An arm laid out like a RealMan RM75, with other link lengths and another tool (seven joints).
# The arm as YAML. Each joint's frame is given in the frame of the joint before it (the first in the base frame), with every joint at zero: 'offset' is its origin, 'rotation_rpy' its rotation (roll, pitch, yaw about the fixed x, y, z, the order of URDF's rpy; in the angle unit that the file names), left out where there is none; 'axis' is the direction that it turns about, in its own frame. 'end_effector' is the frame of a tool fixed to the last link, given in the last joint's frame.
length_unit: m
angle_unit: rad
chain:
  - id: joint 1
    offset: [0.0, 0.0, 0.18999]
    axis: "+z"
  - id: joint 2
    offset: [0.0, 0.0, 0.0]
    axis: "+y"
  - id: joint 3
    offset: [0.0, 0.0, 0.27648]
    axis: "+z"
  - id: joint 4
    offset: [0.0, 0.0, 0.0]
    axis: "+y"
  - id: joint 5
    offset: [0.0, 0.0, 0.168]
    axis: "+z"
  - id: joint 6
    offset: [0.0, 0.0, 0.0]
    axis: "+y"
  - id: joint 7
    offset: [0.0, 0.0, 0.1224]
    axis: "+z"
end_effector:
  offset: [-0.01, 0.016, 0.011]
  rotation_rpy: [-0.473, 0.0, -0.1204]
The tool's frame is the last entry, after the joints.
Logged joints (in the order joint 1, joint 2, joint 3, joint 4, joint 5, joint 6, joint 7), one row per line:
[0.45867 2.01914 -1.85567 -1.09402 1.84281 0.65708 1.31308]
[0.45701 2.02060 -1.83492 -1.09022 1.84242 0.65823 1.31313]
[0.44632 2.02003 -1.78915 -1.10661 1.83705 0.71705 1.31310]
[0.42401 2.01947 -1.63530 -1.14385 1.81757 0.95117 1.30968]
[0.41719 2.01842 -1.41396 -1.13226 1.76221 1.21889 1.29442]
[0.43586 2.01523 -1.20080 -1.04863 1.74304 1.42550 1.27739]
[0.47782 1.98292 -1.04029 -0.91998 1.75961 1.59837 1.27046]
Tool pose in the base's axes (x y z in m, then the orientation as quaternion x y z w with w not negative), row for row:
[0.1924 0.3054 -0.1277 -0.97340 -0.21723 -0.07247 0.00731]
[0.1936 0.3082 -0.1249 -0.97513 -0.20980 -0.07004 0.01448]
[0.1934 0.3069 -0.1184 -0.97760 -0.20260 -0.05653 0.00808]
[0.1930 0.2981 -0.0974 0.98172 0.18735 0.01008 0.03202]
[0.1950 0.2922 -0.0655 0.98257 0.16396 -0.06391 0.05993]
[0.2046 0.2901 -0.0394 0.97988 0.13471 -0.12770 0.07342]
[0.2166 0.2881 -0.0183 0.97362 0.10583 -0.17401 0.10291]
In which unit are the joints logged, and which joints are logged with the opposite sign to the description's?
The joints are logged in radians. Opposite sign: joint 5, joint 6.
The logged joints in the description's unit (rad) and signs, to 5 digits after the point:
[0.45867 2.01914 -1.85567 -1.09402 -1.84281 -0.65708 1.31308]
[0.45701 2.02060 -1.83492 -1.09022 -1.84242 -0.65823 1.31313]
[0.44632 2.02003 -1.78915 -1.10661 -1.83705 -0.71705 1.31310]
[0.42401 2.01947 -1.63530 -1.14385 -1.81757 -0.95117 1.30968]
[0.41719 2.01842 -1.41396 -1.13226 -1.76221 -1.21889 1.29442]
[0.43586 2.01523 -1.20080 -1.04863 -1.74304 -1.42550 1.27739]
[0.47782 1.98292 -1.04029 -0.91998 -1.75961 -1.59837 1.27046]

